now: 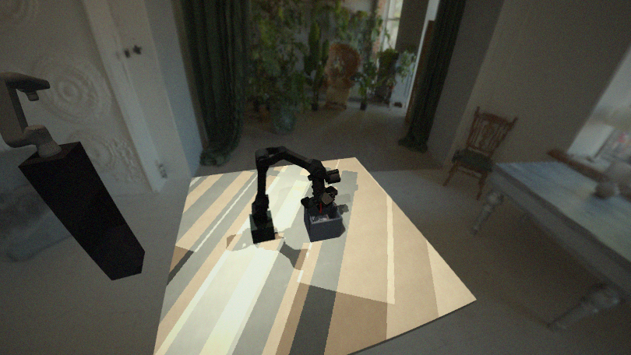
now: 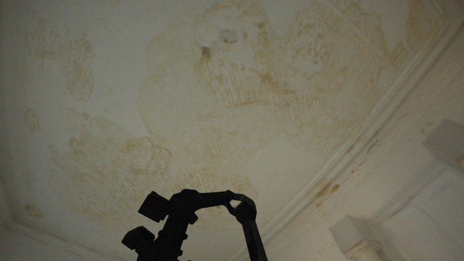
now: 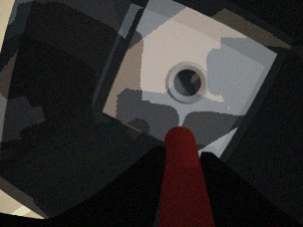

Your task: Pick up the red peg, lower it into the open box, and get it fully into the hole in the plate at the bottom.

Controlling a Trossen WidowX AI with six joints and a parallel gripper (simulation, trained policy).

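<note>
The red peg is 2 cm above my gripper tip. The rest, counted from my gripper tip: grey plate 1 cm ahead, 1 cm to the right, 9 cm below.
</note>
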